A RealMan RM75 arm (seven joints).
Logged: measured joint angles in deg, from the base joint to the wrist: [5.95, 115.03, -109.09, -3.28, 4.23, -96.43, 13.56]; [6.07, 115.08, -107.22, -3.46, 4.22, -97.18, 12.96]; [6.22, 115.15, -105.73, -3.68, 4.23, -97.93, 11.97]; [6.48, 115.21, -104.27, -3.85, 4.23, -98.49, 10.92]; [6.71, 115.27, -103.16, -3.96, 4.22, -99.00, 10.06]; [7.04, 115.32, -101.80, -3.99, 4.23, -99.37, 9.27]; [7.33, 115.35, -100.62, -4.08, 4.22, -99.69, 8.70]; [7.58, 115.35, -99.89, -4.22, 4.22, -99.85, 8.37]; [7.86, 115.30, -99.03, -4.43, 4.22, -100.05, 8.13]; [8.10, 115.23, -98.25, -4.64, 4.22, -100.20, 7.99]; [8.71, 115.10, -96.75, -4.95, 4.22, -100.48, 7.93]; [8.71, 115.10, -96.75, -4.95, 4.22, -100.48, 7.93]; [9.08, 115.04, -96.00, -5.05, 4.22, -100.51, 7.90]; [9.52, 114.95, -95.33, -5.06, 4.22, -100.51, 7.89]
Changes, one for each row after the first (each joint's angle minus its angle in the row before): [0.12, 0.05, 1.87, -0.18, -0.01, -0.75, -0.60]; [0.15, 0.07, 1.49, -0.22, 0.01, -0.75, -0.99]; [0.26, 0.06, 1.46, -0.17, 0.00, -0.56, -1.05]; [0.23, 0.06, 1.11, -0.11, -0.01, -0.51, -0.86]; [0.33, 0.05, 1.36, -0.03, 0.01, -0.37, -0.79]; [0.29, 0.03, 1.18, -0.09, -0.01, -0.32, -0.57]; [0.25, 0.00, 0.73, -0.14, 0.00, -0.16, -0.33]; [0.28, -0.05, 0.86, -0.21, 0.00, -0.20, -0.24]; [0.24, -0.07, 0.78, -0.21, 0.00, -0.15, -0.14]; [0.61, -0.13, 1.50, -0.31, 0.00, -0.28, -0.06]; [0.00, 0.00, 0.00, 0.00, 0.00, 0.00, 0.00]; [0.37, -0.06, 0.75, -0.10, 0.00, -0.03, -0.03]; [0.44, -0.09, 0.67, -0.01, 0.00, 0.00, -0.01]
